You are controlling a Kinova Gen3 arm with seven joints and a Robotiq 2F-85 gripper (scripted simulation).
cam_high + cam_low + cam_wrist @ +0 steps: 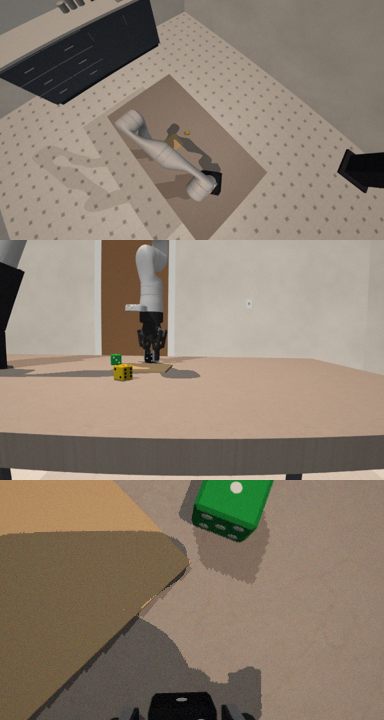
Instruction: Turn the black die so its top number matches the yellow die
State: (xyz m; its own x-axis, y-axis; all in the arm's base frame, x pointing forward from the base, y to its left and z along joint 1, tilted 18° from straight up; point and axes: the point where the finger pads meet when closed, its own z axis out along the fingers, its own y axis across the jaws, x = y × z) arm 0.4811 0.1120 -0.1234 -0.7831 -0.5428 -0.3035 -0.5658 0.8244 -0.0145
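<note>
Right now my hand is 1 cm above the black die. The rest, counted from my hand: green die 11 cm behind, 4 cm to the right, 1 cm below; yellow die 5 cm behind, 28 cm to the right, 1 cm below; mat 2 cm behind, 13 cm to the right, 2 cm below.
</note>
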